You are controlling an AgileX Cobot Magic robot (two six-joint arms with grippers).
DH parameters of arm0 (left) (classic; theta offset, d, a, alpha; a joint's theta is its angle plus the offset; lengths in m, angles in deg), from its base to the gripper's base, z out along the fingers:
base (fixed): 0 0 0 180
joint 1: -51.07 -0.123 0 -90
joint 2: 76.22 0 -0.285 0
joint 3: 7.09 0 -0.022 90
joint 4: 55.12 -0.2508 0 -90
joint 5: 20.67 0 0.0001 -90
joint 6: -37.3 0.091 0 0
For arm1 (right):
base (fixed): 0 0 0 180
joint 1: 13.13 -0.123 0 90
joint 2: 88.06 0 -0.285 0
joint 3: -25.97 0 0.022 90
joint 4: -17.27 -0.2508 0 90
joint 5: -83.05 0 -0.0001 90
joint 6: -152.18 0.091 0 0
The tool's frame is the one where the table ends.
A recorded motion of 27 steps. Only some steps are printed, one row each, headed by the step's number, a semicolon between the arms.
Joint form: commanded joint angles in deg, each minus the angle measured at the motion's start. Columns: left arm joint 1, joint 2, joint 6, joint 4, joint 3, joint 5; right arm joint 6, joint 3, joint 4, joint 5, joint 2, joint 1.
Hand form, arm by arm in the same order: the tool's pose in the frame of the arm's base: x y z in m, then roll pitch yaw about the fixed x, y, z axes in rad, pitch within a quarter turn. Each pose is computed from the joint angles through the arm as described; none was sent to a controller.
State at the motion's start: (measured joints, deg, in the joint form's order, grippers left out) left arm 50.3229 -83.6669 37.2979 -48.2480 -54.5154 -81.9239; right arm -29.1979 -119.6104 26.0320 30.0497 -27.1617 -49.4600
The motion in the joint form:
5: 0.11 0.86 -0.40 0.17 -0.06 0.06; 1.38 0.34 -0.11 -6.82 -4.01 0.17
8: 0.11 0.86 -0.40 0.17 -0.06 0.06; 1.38 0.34 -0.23 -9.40 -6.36 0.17
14: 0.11 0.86 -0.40 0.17 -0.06 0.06; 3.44 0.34 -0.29 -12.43 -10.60 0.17
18: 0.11 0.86 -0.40 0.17 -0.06 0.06; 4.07 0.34 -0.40 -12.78 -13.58 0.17
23: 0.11 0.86 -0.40 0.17 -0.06 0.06; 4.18 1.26 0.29 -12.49 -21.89 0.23
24: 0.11 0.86 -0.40 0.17 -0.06 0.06; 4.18 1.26 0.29 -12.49 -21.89 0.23
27: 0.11 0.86 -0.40 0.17 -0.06 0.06; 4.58 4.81 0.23 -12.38 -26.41 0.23
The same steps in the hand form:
5: -0.0109 -0.0099 0.2822 -2.8961 1.1213 -2.9779; 0.1192 0.0725 0.2974 -2.9702 0.4915 -2.4246
8: -0.0109 -0.0099 0.2822 -2.8961 1.1213 -2.9779; 0.1106 0.0660 0.3009 -2.9728 0.4882 -2.4326
14: -0.0109 -0.0099 0.2822 -2.8961 1.1213 -2.9779; 0.0965 0.0554 0.3075 -2.9926 0.5156 -2.4810
18: -0.0109 -0.0099 0.2822 -2.8961 1.1213 -2.9779; 0.0882 0.0495 0.3126 -3.0003 0.5632 -2.4950
23: -0.0109 -0.0099 0.2822 -2.8961 1.1213 -2.9779; 0.0663 0.0322 0.3209 -2.9838 0.6972 -2.4895
24: -0.0109 -0.0099 0.2822 -2.8961 1.1213 -2.9779; 0.0663 0.0322 0.3209 -2.9838 0.6972 -2.4895
27: -0.0109 -0.0099 0.2822 -2.8961 1.1213 -2.9779; 0.0552 0.0242 0.3079 -2.9904 0.7171 -2.4985

